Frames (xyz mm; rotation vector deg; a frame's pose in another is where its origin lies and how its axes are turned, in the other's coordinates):
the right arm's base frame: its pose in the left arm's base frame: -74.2 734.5 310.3 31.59 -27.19 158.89
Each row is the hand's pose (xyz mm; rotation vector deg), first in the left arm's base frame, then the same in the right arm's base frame.
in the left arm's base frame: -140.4 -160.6 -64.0 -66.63 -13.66 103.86
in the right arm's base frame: -273.4 933.0 -20.3 -16.10 84.13 -32.10
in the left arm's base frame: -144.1 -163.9 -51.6 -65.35 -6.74 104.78
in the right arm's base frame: -265.7 934.0 -9.4 -9.86 84.19 -33.76
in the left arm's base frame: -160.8 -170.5 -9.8 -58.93 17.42 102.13
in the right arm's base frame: -235.0 934.4 24.2 11.23 83.71 -43.54
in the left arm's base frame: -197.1 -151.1 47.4 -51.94 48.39 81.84
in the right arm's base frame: -175.4 913.6 55.4 38.61 86.68 -65.87
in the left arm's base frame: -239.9 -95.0 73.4 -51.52 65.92 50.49
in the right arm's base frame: -115.4 869.7 43.9 56.30 95.93 -92.41
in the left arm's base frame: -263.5 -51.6 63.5 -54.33 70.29 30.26
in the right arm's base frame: -89.8 840.5 11.8 61.74 104.91 -108.22
